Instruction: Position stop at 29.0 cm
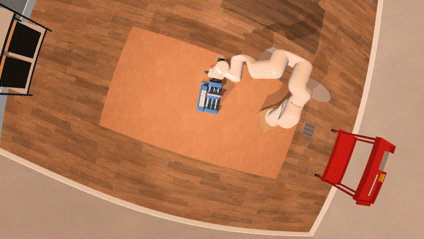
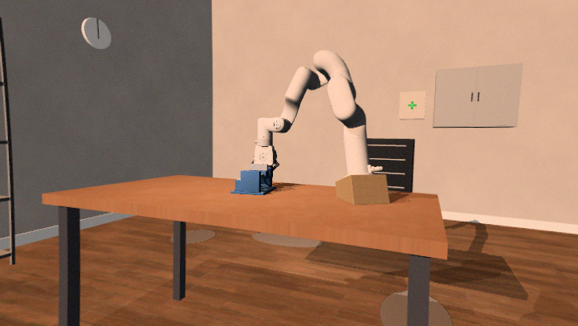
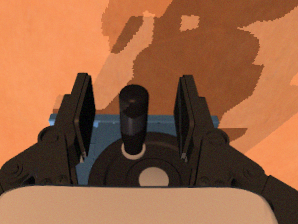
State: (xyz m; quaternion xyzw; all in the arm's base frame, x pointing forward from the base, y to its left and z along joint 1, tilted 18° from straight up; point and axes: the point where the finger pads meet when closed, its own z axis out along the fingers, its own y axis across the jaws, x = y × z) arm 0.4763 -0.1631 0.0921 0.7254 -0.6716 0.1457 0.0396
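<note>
Right now my hand is 1 cm to the right of the black crank handle. Also, from my hand: stop block: 1 cm behind, 14 cm to the left, 4 cm above; black handwheel: 2 cm to the left.
</note>
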